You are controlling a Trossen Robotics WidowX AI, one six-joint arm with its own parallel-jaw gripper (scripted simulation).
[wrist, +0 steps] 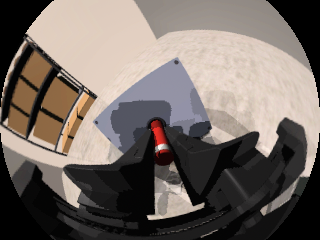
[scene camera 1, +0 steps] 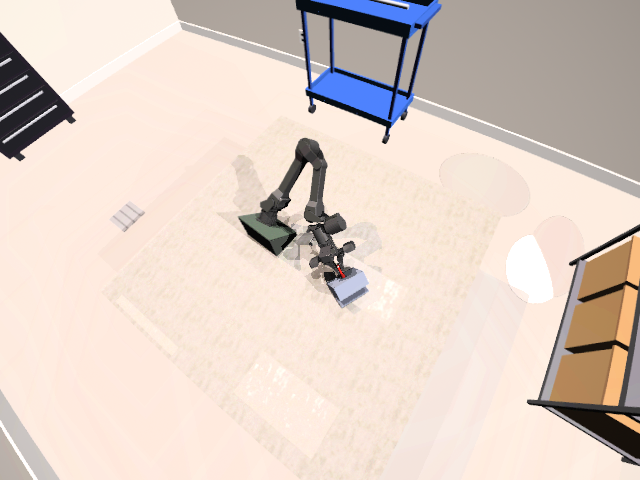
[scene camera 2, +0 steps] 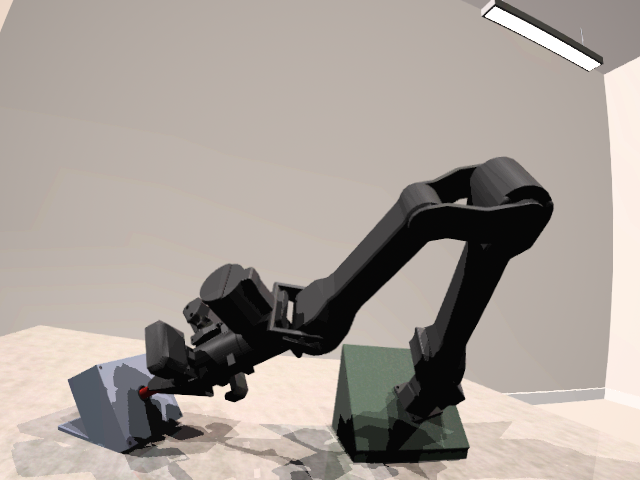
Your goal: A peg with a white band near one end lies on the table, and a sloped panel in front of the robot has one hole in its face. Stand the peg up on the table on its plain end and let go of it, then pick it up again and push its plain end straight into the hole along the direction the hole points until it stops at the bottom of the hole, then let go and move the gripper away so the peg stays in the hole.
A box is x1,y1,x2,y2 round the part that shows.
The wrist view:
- my gripper: [11,116,307,239]
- peg: [151,120,172,166], held by my gripper
